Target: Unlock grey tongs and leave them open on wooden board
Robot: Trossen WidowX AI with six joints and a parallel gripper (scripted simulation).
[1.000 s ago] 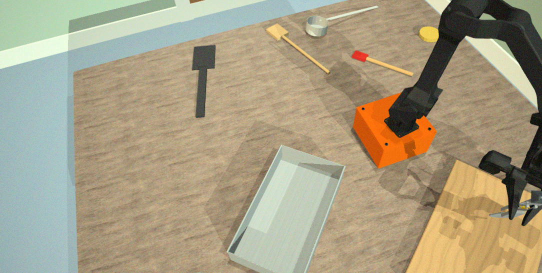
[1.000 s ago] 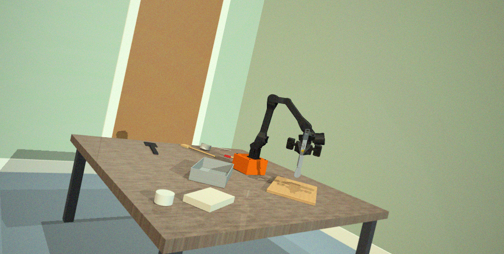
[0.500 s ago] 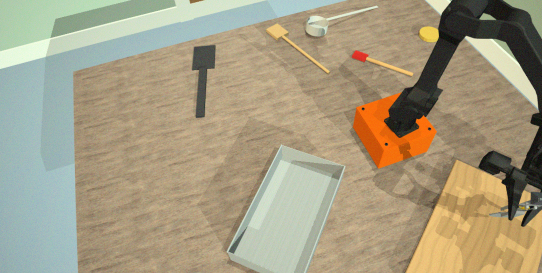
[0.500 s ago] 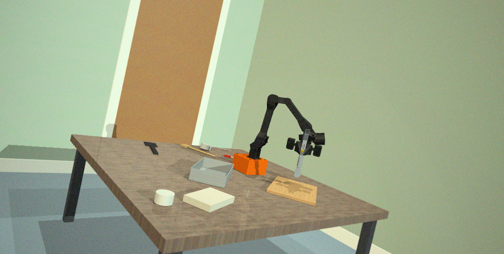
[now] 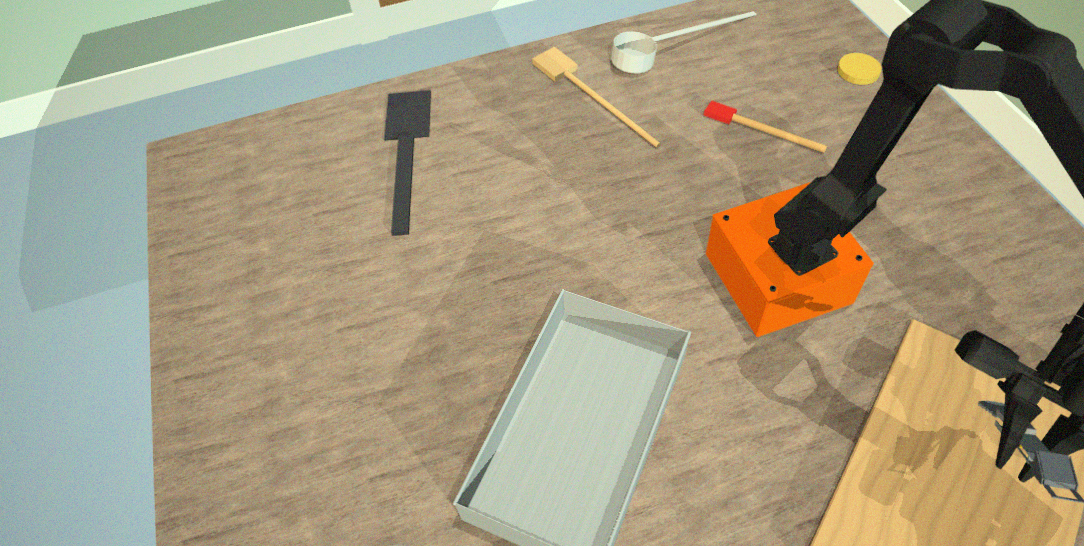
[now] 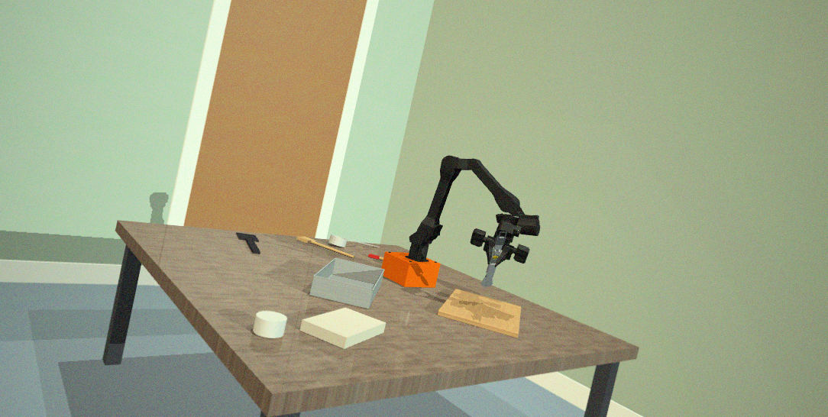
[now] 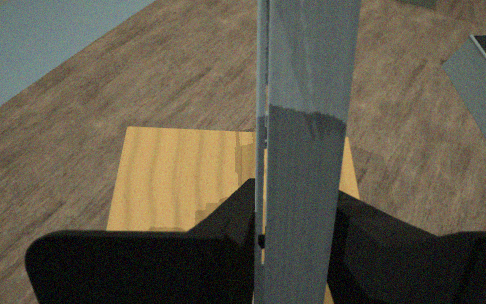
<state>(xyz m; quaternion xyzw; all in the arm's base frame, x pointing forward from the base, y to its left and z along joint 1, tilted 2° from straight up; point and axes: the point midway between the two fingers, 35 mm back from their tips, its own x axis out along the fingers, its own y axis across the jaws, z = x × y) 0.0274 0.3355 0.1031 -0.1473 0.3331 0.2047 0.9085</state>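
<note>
The wooden board is 160 mm below my gripper tip, 60 mm behind it and 30 mm to the right of it. Also, from my gripper tip: cream block 550 mm ahead, 160 mm below, 10 mm to the right; roasting tin 300 mm ahead, 290 mm to the right, 140 mm below; red-headed spatula 630 mm to the right, 200 mm behind, 160 mm below.
</note>
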